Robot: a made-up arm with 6 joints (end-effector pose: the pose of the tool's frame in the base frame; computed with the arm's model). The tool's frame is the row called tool.
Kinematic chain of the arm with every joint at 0, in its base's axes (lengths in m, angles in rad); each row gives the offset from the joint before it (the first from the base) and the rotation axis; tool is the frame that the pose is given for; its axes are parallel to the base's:
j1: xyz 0 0 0.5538 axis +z
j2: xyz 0.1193 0 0 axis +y
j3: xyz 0 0 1.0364 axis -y
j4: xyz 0 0 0.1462 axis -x
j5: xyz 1.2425 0 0 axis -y
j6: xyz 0.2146 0 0 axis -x
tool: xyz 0 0 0
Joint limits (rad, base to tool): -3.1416..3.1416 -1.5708..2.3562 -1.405..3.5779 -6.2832..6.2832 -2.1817..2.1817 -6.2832..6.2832
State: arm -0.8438 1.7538 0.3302 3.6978 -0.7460 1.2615
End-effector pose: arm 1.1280 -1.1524 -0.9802 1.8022 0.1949 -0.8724
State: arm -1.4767 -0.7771 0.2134 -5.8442 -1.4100 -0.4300
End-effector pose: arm -0.0774 -0.1386 2.3356 0.4711 0.0703 -1.9443
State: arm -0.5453 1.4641 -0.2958 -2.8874 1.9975 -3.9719
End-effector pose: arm 0.7361 -0.5040 -0.4609 -0.0095 -2.3387 0.8401
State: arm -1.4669 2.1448 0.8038 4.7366 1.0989 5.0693
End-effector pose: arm -0.0405 -1.4537 -1.2794 -0.7394 1.9001 2.2247
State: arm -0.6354 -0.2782 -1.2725 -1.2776 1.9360 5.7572
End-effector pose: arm 0.4023 -0.5351 0.6842 0.1853 -1.3534 -1.6133
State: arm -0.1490 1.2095 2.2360 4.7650 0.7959 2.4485
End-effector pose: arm 1.6366 -0.4005 2.1914 -0.4483 -0.5556 -1.2439
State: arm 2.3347 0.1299 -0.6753 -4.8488 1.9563 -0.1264
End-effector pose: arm -0.9610 0.7184 0.8639 -0.7869 0.5707 -2.1870
